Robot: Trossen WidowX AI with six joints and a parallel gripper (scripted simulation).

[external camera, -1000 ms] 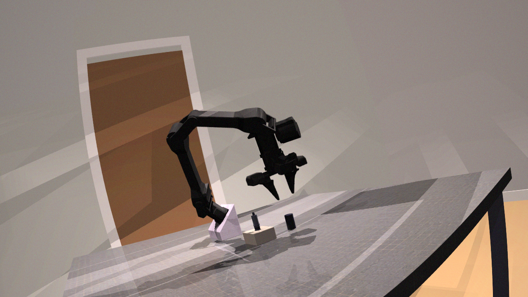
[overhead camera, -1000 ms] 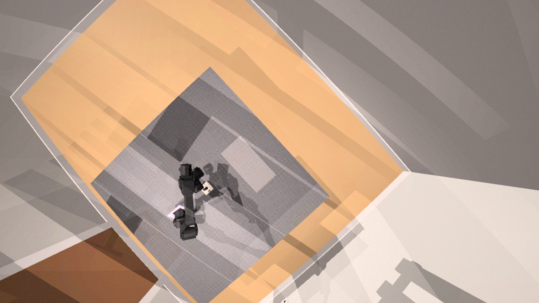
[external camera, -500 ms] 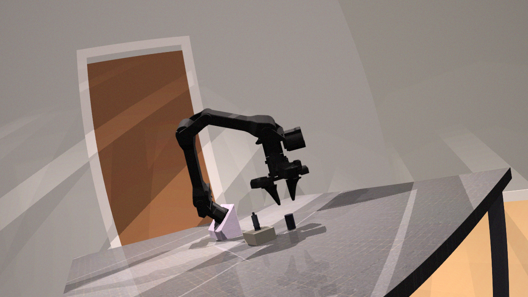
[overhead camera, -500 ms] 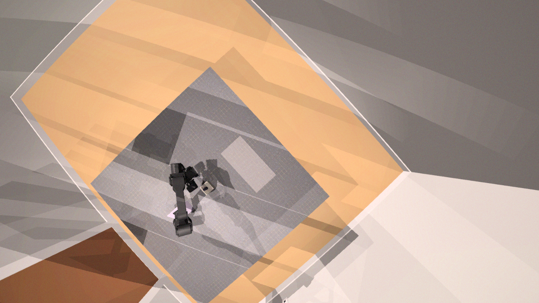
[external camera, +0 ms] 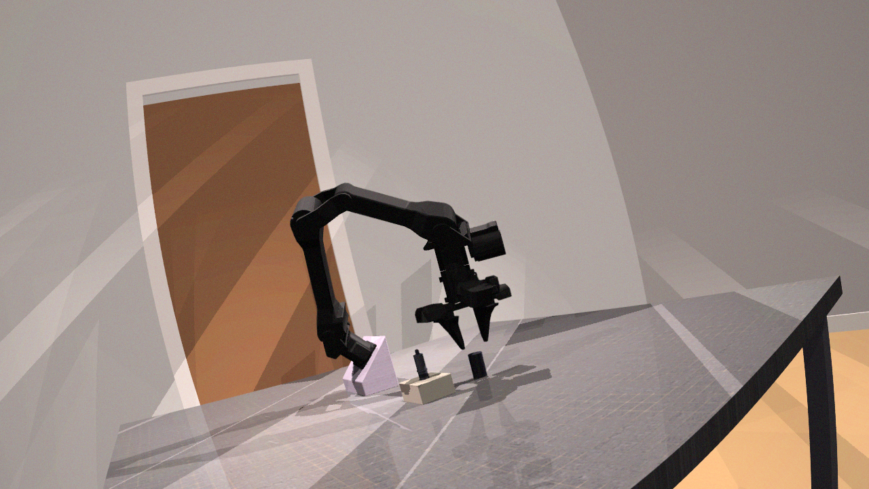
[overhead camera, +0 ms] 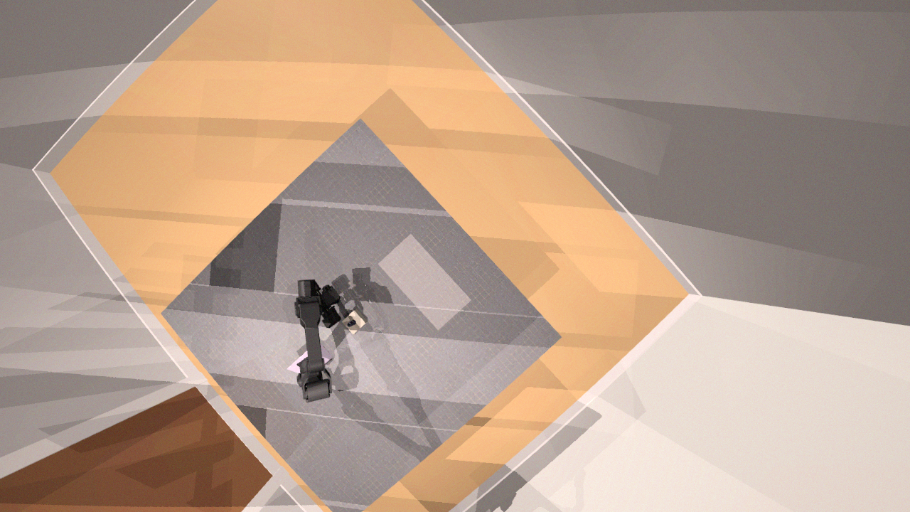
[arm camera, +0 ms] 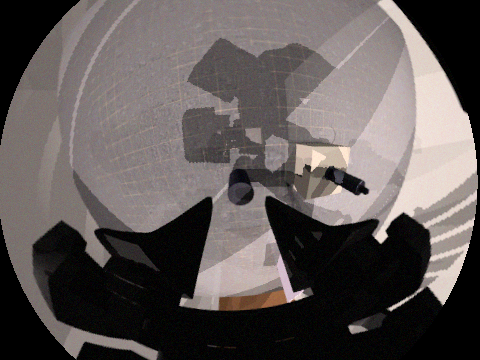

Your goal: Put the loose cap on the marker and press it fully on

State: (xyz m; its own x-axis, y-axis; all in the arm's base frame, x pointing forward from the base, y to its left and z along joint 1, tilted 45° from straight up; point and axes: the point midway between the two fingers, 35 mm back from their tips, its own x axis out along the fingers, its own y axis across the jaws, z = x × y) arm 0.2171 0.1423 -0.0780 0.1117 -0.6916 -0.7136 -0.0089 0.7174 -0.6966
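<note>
Now: the dark cap 40 mm below my gripper tip. Also, from my gripper tip: beige holder block 130 mm to the right, 50 mm below, 20 mm ahead.
</note>
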